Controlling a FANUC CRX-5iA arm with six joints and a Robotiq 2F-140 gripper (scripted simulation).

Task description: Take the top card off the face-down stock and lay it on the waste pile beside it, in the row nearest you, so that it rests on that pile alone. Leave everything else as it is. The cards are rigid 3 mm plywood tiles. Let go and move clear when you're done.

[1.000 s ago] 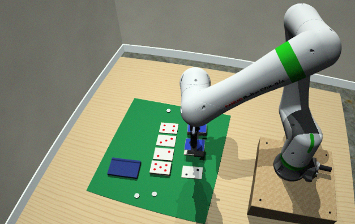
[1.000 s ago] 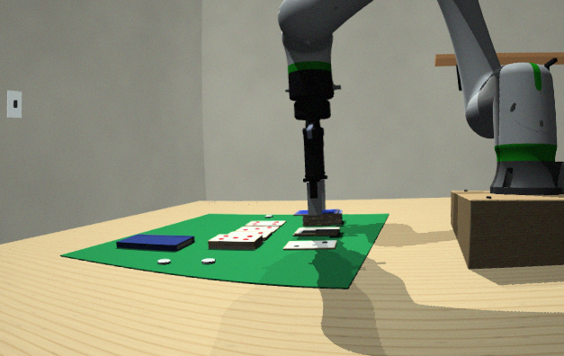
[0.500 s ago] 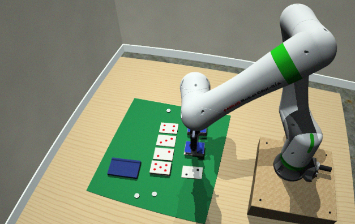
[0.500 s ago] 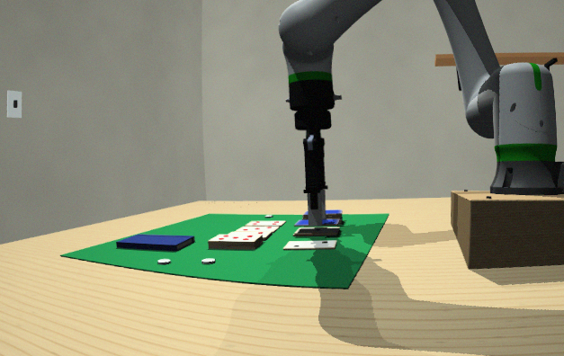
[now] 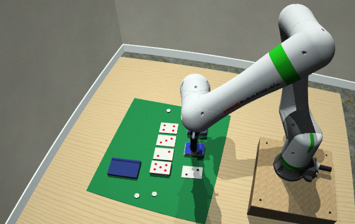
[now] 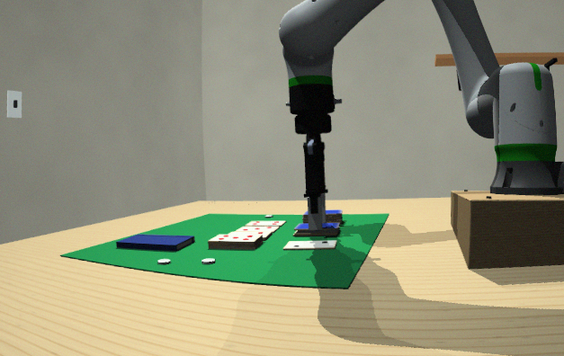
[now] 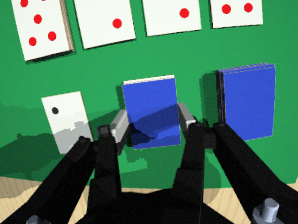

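The card is 3 cm below my hand. Also, from my hand: green mat (14 cm ahead, 5 cm to the left, 6 cm below).
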